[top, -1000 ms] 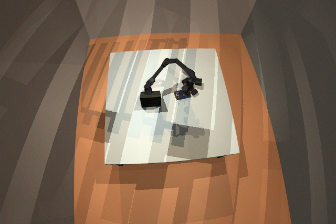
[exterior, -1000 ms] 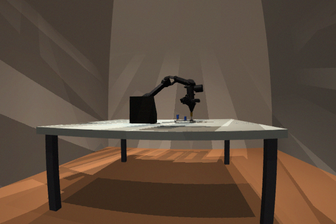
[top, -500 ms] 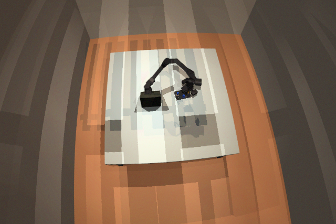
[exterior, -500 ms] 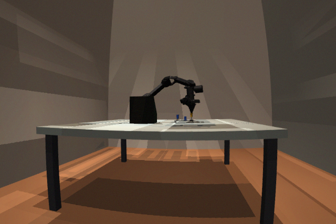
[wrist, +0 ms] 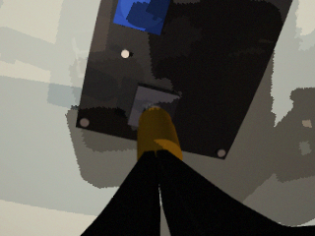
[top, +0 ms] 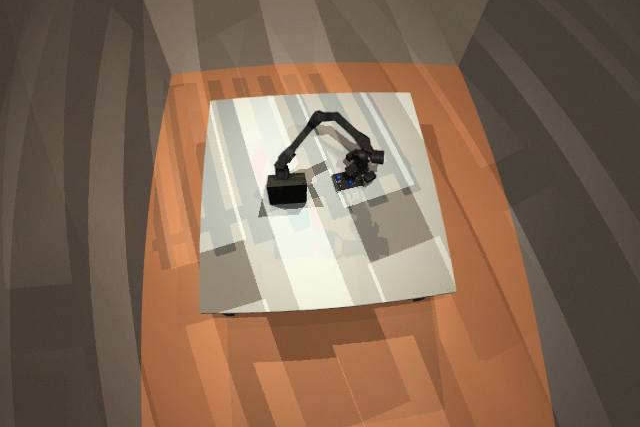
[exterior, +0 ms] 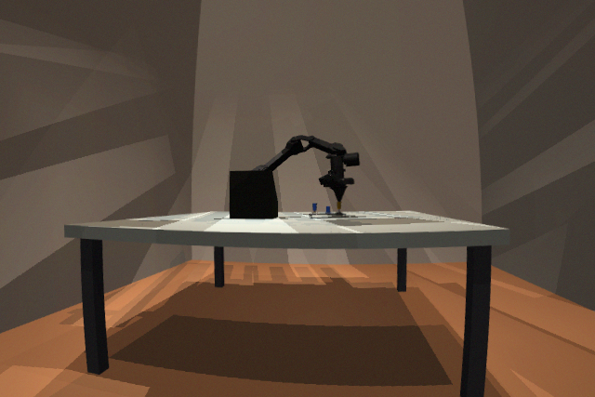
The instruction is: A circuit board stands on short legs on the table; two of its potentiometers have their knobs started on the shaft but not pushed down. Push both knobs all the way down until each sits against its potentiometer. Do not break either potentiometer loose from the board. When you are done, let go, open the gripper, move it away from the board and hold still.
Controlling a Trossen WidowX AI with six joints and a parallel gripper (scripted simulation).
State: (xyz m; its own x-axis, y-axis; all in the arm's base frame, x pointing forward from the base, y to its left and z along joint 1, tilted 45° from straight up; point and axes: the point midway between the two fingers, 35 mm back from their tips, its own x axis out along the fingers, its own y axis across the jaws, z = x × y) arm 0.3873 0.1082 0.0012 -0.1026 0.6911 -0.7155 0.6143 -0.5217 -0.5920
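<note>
Now: the blue knob 110 mm behind my gripper tip, 20 mm to the right of it and 20 mm below it. The rest, counted from my gripper tip: orange knob (10 mm below).
</note>
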